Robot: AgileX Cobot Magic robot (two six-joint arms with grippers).
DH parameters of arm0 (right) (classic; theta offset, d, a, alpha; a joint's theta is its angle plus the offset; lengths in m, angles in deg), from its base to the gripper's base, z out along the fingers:
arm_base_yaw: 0 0.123 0 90
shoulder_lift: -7.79 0 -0.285 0
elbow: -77.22 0 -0.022 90
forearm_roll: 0 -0.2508 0 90
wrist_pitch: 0 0 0.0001 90
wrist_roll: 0 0.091 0 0
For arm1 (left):
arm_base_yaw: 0 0.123 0 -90
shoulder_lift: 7.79 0 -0.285 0
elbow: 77.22 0 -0.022 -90
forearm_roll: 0 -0.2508 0 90
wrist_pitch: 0 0 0.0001 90
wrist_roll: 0 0.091 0 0
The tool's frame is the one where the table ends.
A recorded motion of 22 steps. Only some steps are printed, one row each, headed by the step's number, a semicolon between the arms.
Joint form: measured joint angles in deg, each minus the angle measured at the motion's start. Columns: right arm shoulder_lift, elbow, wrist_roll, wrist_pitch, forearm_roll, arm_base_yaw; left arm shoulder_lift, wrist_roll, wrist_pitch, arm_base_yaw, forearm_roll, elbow.
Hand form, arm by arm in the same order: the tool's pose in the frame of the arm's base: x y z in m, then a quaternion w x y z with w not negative. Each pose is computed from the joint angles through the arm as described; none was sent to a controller.
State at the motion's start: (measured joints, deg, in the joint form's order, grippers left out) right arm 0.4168 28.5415 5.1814 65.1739 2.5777 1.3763; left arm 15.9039 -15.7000 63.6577 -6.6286 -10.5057 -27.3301
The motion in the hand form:
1: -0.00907 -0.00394 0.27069 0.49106 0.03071 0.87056 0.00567; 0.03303 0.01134 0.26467 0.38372 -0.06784 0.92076 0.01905
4: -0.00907 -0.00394 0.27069 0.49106 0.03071 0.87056 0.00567; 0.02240 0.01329 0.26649 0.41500 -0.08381 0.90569 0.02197
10: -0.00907 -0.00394 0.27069 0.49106 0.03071 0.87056 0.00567; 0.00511 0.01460 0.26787 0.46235 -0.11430 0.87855 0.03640
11: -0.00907 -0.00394 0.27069 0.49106 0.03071 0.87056 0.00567; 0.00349 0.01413 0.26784 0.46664 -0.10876 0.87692 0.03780
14: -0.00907 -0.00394 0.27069 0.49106 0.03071 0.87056 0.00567; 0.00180 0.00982 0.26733 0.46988 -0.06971 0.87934 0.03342
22: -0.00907 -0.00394 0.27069 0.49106 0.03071 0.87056 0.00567; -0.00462 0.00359 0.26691 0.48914 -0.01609 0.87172 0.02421
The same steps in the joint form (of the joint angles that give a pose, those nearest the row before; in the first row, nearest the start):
1: 0.00 0.00 0.00 0.00 0.00 0.00; -1.26 0.16 0.00 0.37 0.00 0.00
4: 0.00 0.00 0.00 0.00 0.00 0.00; -5.34 0.50 0.05 2.46 0.00 0.00
10: 0.00 0.00 0.00 0.00 0.00 0.00; -11.72 1.78 0.10 7.34 0.25 0.00
11: 0.00 0.00 0.00 0.00 0.00 0.00; -12.36 2.74 0.10 7.56 0.58 0.00
14: 0.00 0.00 0.00 0.00 0.00 0.00; -13.16 8.04 0.10 7.80 3.63 0.00
22: 0.00 0.00 0.00 0.00 0.00 0.00; -15.88 14.92 0.05 7.80 7.92 0.00

